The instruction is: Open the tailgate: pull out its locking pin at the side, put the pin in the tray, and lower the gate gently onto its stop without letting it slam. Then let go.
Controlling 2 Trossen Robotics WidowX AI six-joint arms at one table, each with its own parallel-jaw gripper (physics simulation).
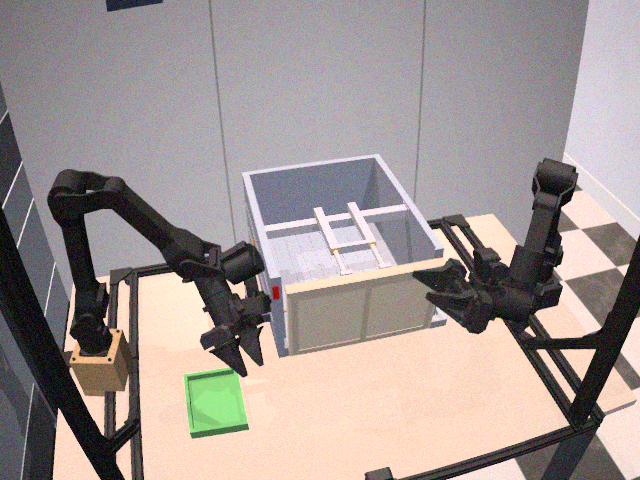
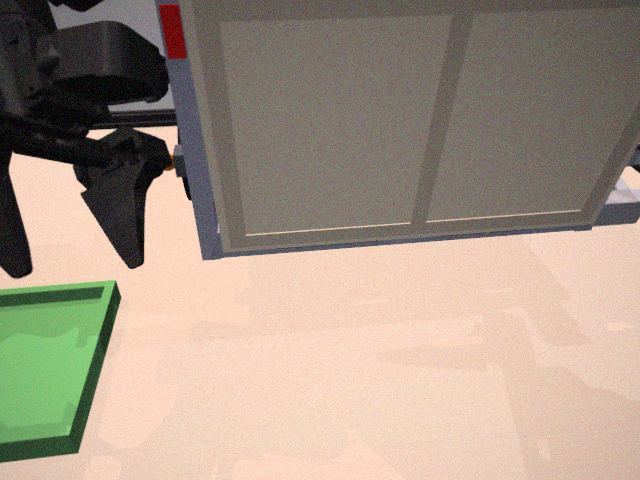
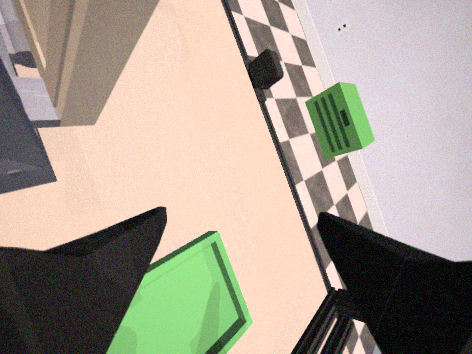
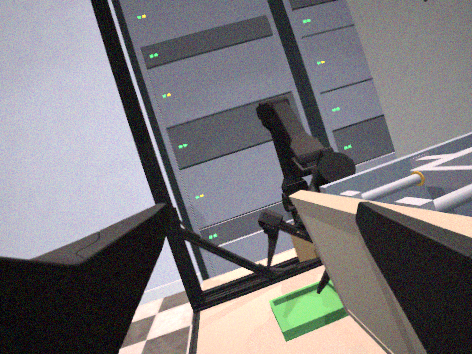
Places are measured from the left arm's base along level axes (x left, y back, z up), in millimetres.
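Where they show: left gripper, fingertip midpoint: (image 1: 254, 371) (image 2: 88, 271) (image 3: 243, 216) (image 4: 291, 282); right gripper, fingertip midpoint: (image 1: 419, 283) (image 4: 261, 211); left arm's base, origin of the base link: (image 1: 96, 345).
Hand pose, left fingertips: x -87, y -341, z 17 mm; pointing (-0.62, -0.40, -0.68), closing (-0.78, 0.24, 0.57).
Note:
Things, the pixels of their top centre, and the offset from my left fingertips. "*": a spot on its surface instead.
- pin's orange end, surface spot: (image 2: 173, 162) * dz -4, dx +148, dy -6 mm
- grey side bracket, surface spot: (image 2: 179, 161) * dz -4, dx +149, dy -11 mm
- green tray, middle of its top: (image 2: 17, 352) (image 3: 174, 330) (image 1: 213, 398) (image 4: 308, 301) dz -104, dx +19, dy +94 mm
- truck bed, surface spot: (image 1: 310, 166) * dz +152, dx +484, dy -123 mm
The beige tailgate (image 1: 325, 320) (image 2: 330, 124) (image 3: 100, 65) (image 4: 330, 245) stands upright at the grey truck bed's rear. The pin's orange end (image 2: 168, 162) shows beside the grey side bracket (image 2: 179, 161), partly hidden by my left gripper; the rest of the pin is hidden. The green tray (image 1: 219, 430) (image 2: 98, 361) (image 3: 233, 281) (image 4: 316, 325) lies on the table, empty where it shows. My left gripper (image 1: 253, 368) (image 2: 77, 271) (image 3: 243, 216) is open and empty, pointing down between tray and bed. My right gripper (image 1: 421, 284) is open by the gate's upper right corner, holding nothing.
The truck bed (image 1: 310, 166) stands behind the gate, with white bars and two rods (image 1: 379, 255) inside. Black frame rails (image 1: 133, 330) run along the table's sides. A wooden block (image 1: 98, 372) sits under the left arm's base. A green slotted box (image 3: 335, 120) is beyond the table.

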